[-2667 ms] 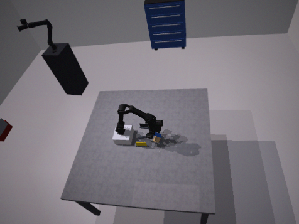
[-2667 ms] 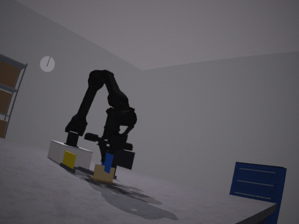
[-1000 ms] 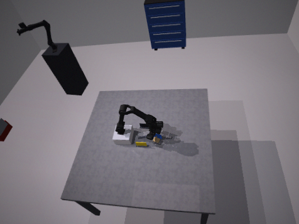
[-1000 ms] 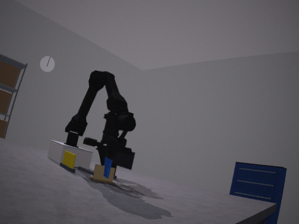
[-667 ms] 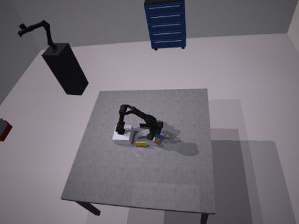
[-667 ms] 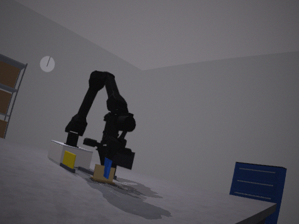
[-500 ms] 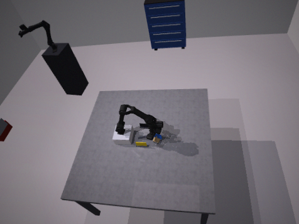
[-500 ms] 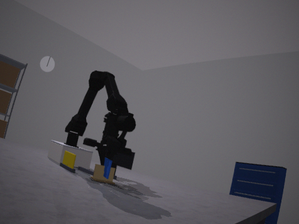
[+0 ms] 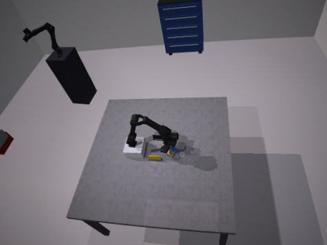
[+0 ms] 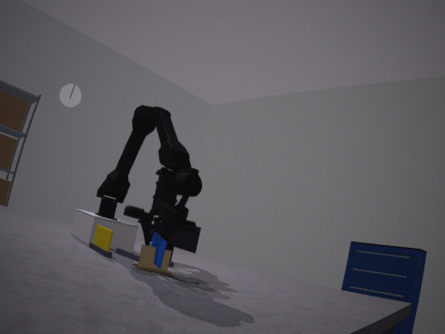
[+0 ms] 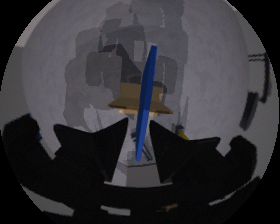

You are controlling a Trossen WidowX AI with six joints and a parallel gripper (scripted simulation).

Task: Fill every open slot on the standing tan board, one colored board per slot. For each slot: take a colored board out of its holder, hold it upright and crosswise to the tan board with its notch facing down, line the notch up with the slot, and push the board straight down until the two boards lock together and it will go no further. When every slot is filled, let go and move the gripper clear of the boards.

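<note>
Right now my gripper tip is 20 mm short of the blue board. Also, from my gripper tip: black board (130 mm behind, 100 mm to the left, 20 mm below); yellow board (110 mm to the right, 100 mm behind, 20 mm below); tan board (20 mm below, 20 mm ahead).
</note>
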